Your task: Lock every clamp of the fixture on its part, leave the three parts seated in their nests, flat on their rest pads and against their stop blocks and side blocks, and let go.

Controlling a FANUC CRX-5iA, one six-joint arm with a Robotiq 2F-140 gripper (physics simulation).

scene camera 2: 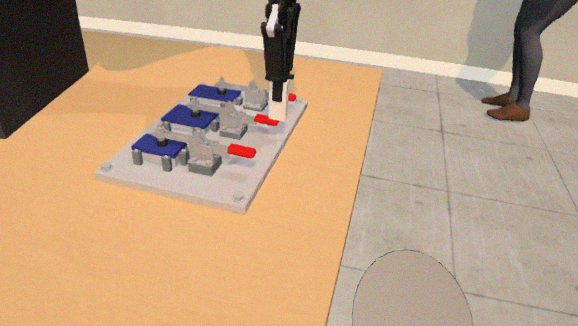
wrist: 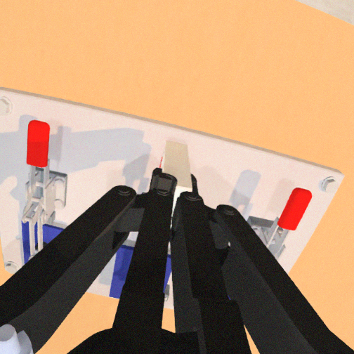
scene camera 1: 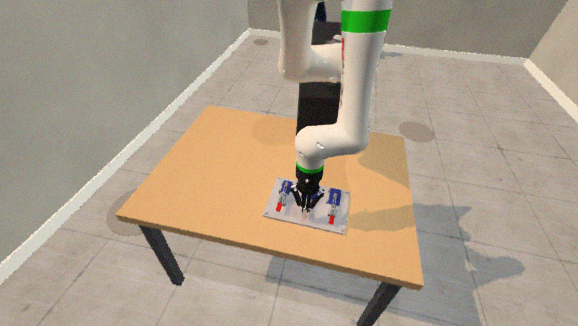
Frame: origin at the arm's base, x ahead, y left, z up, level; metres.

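Where they show: gripper, between the fingertips: [scene camera 2: 277,118] [scene camera 1: 304,216].
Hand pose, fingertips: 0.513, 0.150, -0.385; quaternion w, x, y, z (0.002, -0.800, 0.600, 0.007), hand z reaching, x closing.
Things, the pixels of their top centre, and the offset from my fingertips, as dx, dy, dz. "spot": a spot on its surface instead. Level surfaces: height alone.
- middle blue part, centre of its top: [scene camera 2: 190,114] -0.149, -0.040, -0.022
- far blue part, centre of its top: [scene camera 2: 214,92] [scene camera 1: 334,196] -0.182, +0.065, -0.027
- middle red handle, a spot on its surface: [scene camera 2: 266,120] spot: -0.013, -0.013, -0.003
- far red handle, a spot on its surface: [scene camera 2: 292,97] spot: -0.029, +0.098, -0.008
- wooden table, height of its surface: dz -0.058
The light fixture plate [scene camera 1: 344,212] [scene camera 2: 150,178] [wrist: 235,157] bears three clamps. In scene camera 2, the near blue part [scene camera 2: 150,146], the middle blue part [scene camera 2: 184,117] and the far blue part [scene camera 2: 207,93] lie level, each with a black clamp tip down on it. The near red handle [scene camera 2: 241,150] and middle red handle [scene camera 2: 266,120] lie low, pointing outward. The far red handle [scene camera 2: 292,97] is partly hidden. My gripper [scene camera 1: 305,213] [scene camera 2: 278,102] [wrist: 172,159] is shut and empty, its fingertips low beside the middle handle's end. Contact and exact seating against the blocks cannot be told.
The plate lies on the wooden table [scene camera 1: 200,175] [scene camera 2: 175,265] [wrist: 150,50]. Bolt heads [scene camera 2: 238,198] [wrist: 329,184] stand at its corners. In the wrist view, the outer handles [wrist: 38,143] [wrist: 295,209] flank the fingers. A person [scene camera 2: 530,60] stands beyond the table in scene camera 2.
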